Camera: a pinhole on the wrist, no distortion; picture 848 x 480 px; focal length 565.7 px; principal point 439.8 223.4 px. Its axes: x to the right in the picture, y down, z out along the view. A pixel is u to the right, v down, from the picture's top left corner.
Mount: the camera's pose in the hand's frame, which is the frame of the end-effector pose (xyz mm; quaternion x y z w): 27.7 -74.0 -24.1 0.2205 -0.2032 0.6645 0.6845
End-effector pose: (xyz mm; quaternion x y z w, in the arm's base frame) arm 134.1 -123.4 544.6 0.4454 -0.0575 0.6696 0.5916
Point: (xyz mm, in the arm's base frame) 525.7 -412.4 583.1
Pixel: 585 468
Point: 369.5 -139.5 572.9
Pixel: 474 228
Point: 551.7 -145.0 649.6
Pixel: 441 136
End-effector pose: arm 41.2 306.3 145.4 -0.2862 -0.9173 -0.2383 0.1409
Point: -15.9 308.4 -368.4
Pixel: 617 464
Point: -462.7 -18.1 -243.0
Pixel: 80 145
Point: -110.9 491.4 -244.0
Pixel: 798 209
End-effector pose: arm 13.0 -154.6 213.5 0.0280 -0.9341 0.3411 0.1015
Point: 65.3 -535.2 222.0
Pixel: 363 369
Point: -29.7 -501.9 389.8
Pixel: 81 126
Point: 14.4 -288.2 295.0
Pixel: 188 318
